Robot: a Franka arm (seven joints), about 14 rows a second.
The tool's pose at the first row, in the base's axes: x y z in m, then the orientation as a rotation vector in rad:
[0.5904 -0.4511 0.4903 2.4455 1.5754 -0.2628]
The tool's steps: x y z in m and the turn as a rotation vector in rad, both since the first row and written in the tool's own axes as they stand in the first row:
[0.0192 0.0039 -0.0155 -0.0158 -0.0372 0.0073]
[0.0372 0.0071 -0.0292 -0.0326 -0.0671 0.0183]
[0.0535 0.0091 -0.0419 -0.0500 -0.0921 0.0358]
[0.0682 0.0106 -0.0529 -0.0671 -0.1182 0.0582]
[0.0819 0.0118 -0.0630 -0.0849 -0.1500 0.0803]
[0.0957 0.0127 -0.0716 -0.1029 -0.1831 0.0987]
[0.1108 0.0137 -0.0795 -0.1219 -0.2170 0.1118]
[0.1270 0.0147 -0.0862 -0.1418 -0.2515 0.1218]
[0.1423 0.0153 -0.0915 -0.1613 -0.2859 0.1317]
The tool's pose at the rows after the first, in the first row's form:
[0.6023 -0.4316 0.5004 2.4198 1.5472 -0.2918]
[0.6130 -0.4133 0.5090 2.3995 1.5171 -0.3102]
[0.6219 -0.3964 0.5170 2.3855 1.4810 -0.3212]
[0.6296 -0.3811 0.5238 2.3741 1.4387 -0.3325]
[0.6366 -0.3668 0.5299 2.3584 1.3946 -0.3493]
[0.6433 -0.3527 0.5346 2.3388 1.3546 -0.3676]
[0.6507 -0.3377 0.5382 2.3143 1.3208 -0.3864]
[0.6584 -0.3221 0.5404 2.2865 1.2905 -0.4051]
[0.6654 -0.3075 0.5415 2.2588 1.2605 -0.4235]

